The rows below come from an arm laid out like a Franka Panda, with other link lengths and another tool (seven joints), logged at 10 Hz.
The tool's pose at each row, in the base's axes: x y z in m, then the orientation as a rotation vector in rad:
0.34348, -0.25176, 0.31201, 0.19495, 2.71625, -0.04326
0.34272, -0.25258, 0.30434, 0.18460, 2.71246, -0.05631
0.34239, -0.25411, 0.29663, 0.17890, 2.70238, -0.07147
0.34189, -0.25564, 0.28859, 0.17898, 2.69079, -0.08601
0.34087, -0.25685, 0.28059, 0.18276, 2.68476, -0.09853
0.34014, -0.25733, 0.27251, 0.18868, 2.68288, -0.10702
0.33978, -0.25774, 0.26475, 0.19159, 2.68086, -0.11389
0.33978, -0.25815, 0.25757, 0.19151, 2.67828, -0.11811
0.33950, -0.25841, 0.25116, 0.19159, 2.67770, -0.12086
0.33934, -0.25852, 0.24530, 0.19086, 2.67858, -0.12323
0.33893, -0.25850, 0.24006, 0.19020, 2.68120, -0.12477
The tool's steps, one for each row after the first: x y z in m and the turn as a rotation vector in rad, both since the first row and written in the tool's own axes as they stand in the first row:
0.00370, -0.00091, 0.00675, 0.00739, -0.00496, -0.00896
0.00694, -0.00246, 0.01375, 0.01673, -0.01584, -0.01462
0.01047, -0.00404, 0.02098, 0.02650, -0.02776, -0.01605
0.01449, -0.00537, 0.02795, 0.03570, -0.03378, -0.01490
0.01837, -0.00594, 0.03507, 0.04255, -0.03539, -0.01189
0.02180, -0.00639, 0.04203, 0.04780, -0.03731, -0.01075
0.02467, -0.00678, 0.04862, 0.05068, -0.03994, -0.01128
0.02750, -0.00707, 0.05437, 0.05263, -0.04055, -0.01161
0.03002, -0.00720, 0.05967, 0.05423, -0.03976, -0.01253
0.03252, -0.00723, 0.06429, 0.05531, -0.03721, -0.01339

